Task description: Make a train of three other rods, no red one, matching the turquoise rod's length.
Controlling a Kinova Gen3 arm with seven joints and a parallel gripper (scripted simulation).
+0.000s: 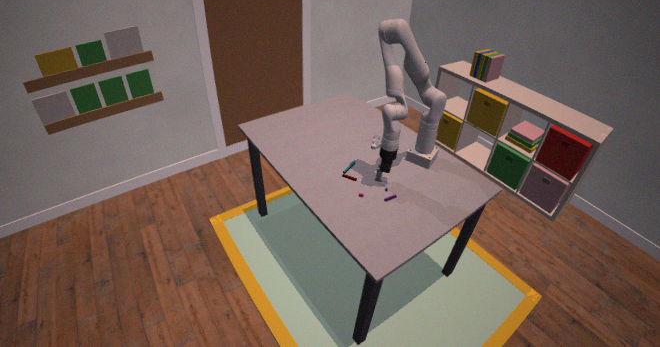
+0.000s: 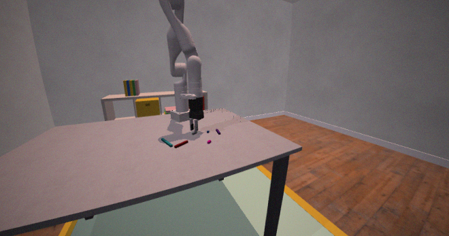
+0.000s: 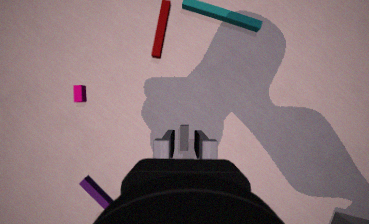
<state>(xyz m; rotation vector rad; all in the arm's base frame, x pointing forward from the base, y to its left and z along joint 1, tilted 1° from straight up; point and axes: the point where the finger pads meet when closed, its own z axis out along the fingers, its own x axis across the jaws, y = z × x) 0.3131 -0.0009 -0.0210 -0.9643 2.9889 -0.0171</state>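
Right now my hand is 30 mm above the grey rod. Also, from my hand: red rod (100 mm ahead, 90 mm to the right, 30 mm below); then blue rod (20 mm ahead, 70 mm to the left, 30 mm below); then purple rod (40 mm ahead, 120 mm to the left, 30 mm below).
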